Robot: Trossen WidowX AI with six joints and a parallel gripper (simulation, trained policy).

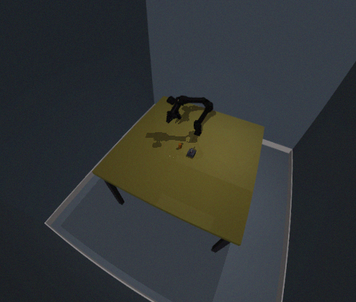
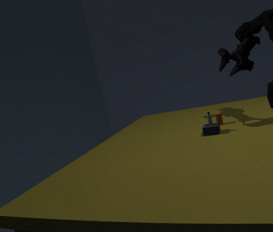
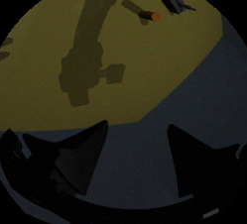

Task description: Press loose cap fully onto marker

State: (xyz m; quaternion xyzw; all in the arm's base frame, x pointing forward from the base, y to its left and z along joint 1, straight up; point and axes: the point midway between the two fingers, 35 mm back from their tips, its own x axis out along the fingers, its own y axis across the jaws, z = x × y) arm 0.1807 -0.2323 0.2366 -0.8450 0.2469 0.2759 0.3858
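The orange cap lies 19 cm below my gripper tip, 16 cm to the left of it and 5 cm ahead of it. Also, from my gripper tip: holder block 29 cm to the left, 20 cm below, 8 cm ahead; marker 29 cm to the left, 15 cm below, 8 cm ahead.
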